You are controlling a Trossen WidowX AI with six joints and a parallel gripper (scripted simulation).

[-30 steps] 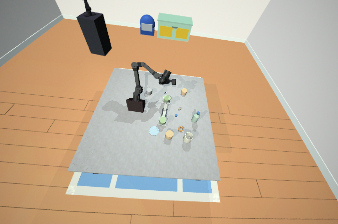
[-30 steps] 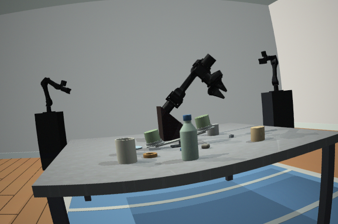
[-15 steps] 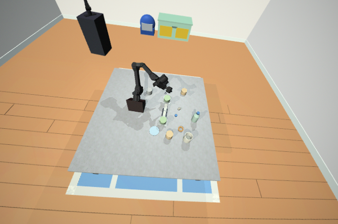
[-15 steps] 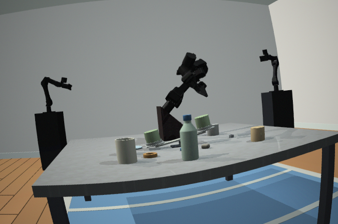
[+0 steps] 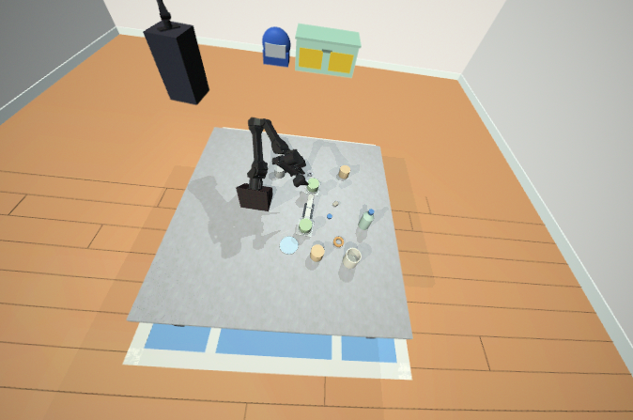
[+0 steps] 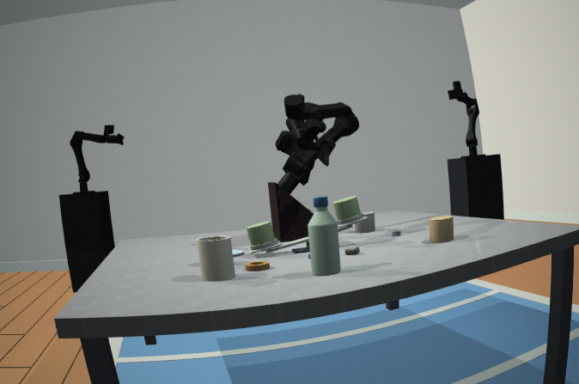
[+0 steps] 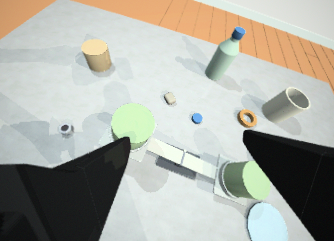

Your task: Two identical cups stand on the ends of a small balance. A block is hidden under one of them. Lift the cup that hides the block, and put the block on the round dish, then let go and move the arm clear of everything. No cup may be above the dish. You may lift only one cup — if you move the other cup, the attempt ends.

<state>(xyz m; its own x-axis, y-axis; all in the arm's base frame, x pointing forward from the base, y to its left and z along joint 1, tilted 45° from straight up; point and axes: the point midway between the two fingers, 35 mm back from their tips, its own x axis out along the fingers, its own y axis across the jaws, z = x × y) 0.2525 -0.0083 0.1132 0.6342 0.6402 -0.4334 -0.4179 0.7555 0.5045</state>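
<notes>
Now: the block 50 mm ahead of my gripper tip, 180 mm to the right of it and 210 mm below it. The rest, counted from my gripper tip: blue piece 180 mm ahead, 50 mm to the right, 240 mm below; pebble 200 mm ahead, 40 mm to the left, 240 mm below; small balance 50 mm ahead, 40 mm to the right, 230 mm below.
</notes>
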